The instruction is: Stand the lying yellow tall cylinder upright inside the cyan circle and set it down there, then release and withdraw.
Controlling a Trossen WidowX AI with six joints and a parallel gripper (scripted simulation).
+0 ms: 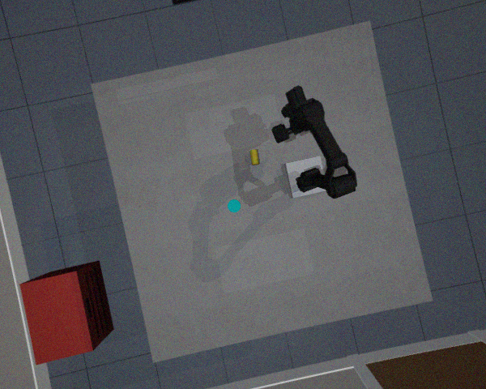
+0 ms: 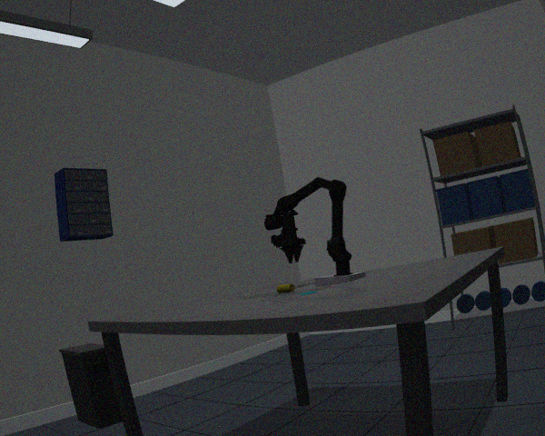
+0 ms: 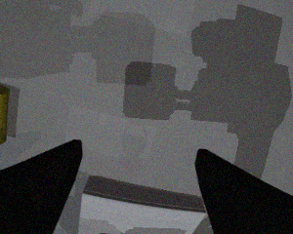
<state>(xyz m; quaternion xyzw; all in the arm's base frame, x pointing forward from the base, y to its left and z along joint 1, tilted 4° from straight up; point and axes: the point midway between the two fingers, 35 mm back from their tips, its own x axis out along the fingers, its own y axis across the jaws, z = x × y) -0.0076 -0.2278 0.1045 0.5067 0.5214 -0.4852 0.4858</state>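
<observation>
My gripper tip is 180 mm short of the yellow tall cylinder, 30 mm to the right of it and 100 mm above it. From my gripper tip the other things lie so: cyan circle: 350 mm ahead, 200 mm to the left, 110 mm below.
</observation>
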